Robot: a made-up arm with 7 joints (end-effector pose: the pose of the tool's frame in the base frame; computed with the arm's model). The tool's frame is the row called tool.
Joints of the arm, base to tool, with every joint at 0 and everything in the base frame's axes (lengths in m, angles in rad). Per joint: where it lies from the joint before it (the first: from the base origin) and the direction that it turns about. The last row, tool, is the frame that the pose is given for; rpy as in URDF.
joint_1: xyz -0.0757 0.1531 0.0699 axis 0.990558 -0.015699 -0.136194
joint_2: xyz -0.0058 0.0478 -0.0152 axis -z
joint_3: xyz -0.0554 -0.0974 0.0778 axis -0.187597 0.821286 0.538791
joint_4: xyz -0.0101 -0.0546 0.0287 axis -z
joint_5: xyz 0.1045 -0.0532 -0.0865 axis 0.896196 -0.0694 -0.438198
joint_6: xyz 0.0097 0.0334 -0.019 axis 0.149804 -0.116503 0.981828
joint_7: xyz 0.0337 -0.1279 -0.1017 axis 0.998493 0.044 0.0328
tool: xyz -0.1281 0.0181 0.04 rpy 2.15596 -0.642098 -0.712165
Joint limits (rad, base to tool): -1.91..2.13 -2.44..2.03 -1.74..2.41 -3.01..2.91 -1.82..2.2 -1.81..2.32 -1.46..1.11
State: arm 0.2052 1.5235 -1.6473 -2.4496 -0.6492 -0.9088 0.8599
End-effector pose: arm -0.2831 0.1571 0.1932 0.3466 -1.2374 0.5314
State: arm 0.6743 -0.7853 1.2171 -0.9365 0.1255 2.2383 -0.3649
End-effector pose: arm -0.2181 0.1605 -0.0893 -1.5686 -1.4621 1.2123
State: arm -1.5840 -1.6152 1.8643 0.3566 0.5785 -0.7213 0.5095
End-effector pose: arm 0.1263 0.2613 0.0659 -0.4328 0.8278 0.3660
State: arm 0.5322 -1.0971 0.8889 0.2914 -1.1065 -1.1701 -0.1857
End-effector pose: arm 0.1256 -0.0293 0.0037 -0.1980 -1.0303 2.0162
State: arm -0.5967 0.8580 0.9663 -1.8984 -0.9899 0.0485 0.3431
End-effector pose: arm -0.0857 0.1918 -0.0172 2.2415 -0.2395 1.2704
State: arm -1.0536 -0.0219 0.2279 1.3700 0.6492 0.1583 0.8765
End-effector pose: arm -0.2221 -0.0466 0.1800 -2.6347 -0.6198 -2.1256
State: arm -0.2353 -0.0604 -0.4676 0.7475 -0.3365 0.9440 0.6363
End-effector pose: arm -0.1206 -0.2148 0.0650 2.6137 -0.5358 -0.6874
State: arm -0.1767 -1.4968 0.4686 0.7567 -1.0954 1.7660 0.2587
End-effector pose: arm 0.2981 0.2331 -0.0444 2.6892 0.6972 2.6257
